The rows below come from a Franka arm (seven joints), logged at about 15 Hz.
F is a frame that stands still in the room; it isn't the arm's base.
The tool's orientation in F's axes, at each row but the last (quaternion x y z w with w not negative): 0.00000, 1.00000, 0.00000, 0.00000; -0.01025, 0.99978, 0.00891, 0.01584; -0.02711, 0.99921, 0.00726, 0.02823; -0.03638, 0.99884, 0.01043, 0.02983; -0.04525, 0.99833, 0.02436, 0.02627; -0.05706, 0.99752, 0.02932, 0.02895; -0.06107, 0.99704, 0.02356, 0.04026
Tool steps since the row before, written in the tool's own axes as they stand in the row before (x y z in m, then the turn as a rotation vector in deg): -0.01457, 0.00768, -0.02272, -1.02, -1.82, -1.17; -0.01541, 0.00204, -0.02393, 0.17, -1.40, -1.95; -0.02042, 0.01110, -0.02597, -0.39, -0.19, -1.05; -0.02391, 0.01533, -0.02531, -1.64, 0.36, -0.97; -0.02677, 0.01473, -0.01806, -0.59, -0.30, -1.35; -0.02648, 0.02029, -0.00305, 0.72, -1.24, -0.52; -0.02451, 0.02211, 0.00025, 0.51, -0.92, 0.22
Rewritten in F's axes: 0.01457, 0.00768, 0.02272, 1.02, -1.82, 1.17; 0.01460, 0.00192, 0.02444, -0.20, -1.44, 1.92; 0.01830, 0.01176, 0.02723, 0.34, -0.19, 1.07; 0.02119, 0.01643, 0.02699, 1.55, 0.45, 1.07; 0.02437, 0.01612, 0.02016, 0.55, -0.31, 1.36; 0.02375, 0.02290, 0.00578, -0.60, -1.34, 0.41; 0.02153, 0.02487, 0.00272, -0.37, -0.96, -0.30
